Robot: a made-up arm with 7 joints.
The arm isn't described. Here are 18 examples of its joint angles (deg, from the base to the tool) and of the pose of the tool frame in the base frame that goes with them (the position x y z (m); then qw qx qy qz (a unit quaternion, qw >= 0)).
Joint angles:
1: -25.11 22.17 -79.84 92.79 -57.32 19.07 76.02
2: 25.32 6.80 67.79 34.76 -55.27 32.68 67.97
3: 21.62 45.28 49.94 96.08 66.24 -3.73 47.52
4: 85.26 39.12 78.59 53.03 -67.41 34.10 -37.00
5: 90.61 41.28 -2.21 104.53 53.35 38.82 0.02
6: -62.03 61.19 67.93 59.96 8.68 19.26 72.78
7: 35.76 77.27 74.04 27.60 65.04 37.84 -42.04
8: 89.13 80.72 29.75 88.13 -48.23 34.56 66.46
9: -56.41 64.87 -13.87 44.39 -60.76 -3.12 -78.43
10: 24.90 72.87 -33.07 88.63 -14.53 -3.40 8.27
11: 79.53 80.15 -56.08 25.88 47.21 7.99 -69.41
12: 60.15 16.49 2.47 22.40 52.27 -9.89 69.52
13: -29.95 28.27 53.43 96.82 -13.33 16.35 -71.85
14: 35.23 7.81 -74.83 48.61 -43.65 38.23 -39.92
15: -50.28 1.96 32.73 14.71 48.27 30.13 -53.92
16: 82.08 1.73 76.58 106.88 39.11 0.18 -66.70
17: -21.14 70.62 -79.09 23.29 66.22 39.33 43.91
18: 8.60 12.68 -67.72 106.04 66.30 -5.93 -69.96
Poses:
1: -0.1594 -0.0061 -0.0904 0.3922 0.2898 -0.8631 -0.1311
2: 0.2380 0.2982 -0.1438 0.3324 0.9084 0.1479 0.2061
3: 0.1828 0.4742 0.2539 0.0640 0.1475 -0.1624 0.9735
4: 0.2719 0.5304 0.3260 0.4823 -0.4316 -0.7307 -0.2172
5: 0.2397 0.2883 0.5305 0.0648 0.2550 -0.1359 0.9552
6: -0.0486 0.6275 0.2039 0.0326 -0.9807 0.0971 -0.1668
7: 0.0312 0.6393 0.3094 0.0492 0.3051 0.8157 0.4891
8: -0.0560 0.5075 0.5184 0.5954 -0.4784 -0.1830 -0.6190
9: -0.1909 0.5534 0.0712 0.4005 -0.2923 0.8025 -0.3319
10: 0.2537 0.4284 0.1523 0.3769 -0.5103 0.6107 -0.4739
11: 0.2141 0.5967 0.2878 0.7518 -0.2837 -0.5037 -0.3173
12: 0.4961 0.2503 0.1142 0.4440 0.3960 -0.0690 0.8008
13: 0.0032 0.3990 0.0310 0.8744 -0.2600 -0.2424 -0.3304
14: 0.2781 0.0086 -0.0960 0.5595 -0.3089 0.5406 -0.5471
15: -0.3647 0.1430 -0.0716 0.3977 -0.5439 -0.3909 0.6270
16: 0.2699 0.3054 0.3476 0.2522 -0.1537 0.8862 0.3570
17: -0.1357 0.6038 0.0438 0.0996 -0.8759 -0.1207 0.4564
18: 0.0658 -0.0368 0.0055 0.1798 0.9001 0.1781 0.3546
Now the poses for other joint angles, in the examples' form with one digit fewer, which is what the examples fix.
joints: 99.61 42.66 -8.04 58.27 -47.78 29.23 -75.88
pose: 0.360 0.384 0.528 0.770 0.121 -0.496 -0.383
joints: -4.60 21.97 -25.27 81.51 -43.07 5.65 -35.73
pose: 0.123 0.153 -0.112 0.410 -0.543 0.360 -0.638
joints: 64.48 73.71 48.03 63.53 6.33 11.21 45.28
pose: 0.049 0.601 0.429 0.370 -0.327 -0.053 -0.868
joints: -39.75 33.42 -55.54 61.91 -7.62 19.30 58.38
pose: -0.252 0.213 -0.141 0.479 0.671 -0.441 -0.355
